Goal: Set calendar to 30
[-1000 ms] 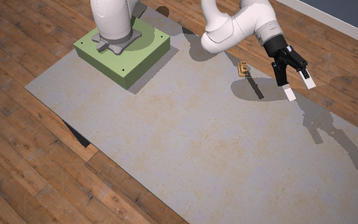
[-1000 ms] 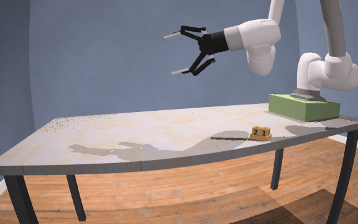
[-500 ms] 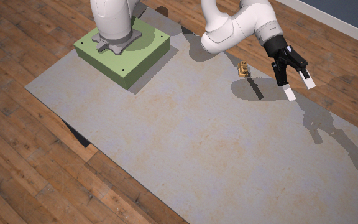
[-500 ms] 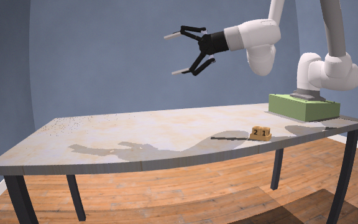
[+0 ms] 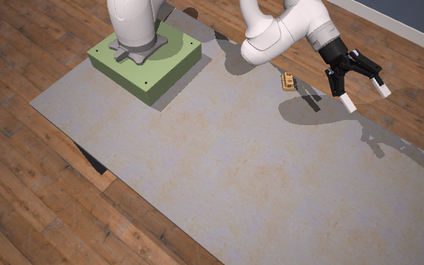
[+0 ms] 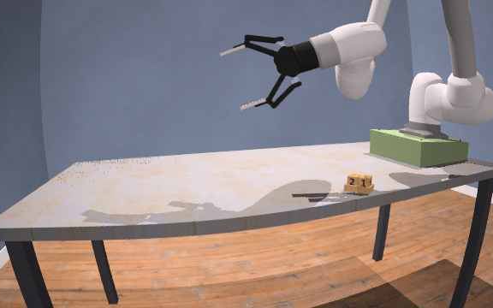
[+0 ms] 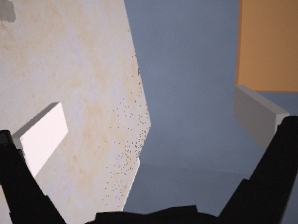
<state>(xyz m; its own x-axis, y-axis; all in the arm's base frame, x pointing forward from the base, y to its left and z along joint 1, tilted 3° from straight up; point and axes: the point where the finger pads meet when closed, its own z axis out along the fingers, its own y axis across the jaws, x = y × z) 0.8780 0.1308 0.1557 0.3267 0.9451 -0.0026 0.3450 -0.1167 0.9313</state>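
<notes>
Now: hand 280 mm past the wooden cube, 130 mm to the right of it and 260 mm above it. From my hand the other things lie so: wooden calendar tray (290 mm behind, 140 mm to the left, 270 mm below).
</notes>
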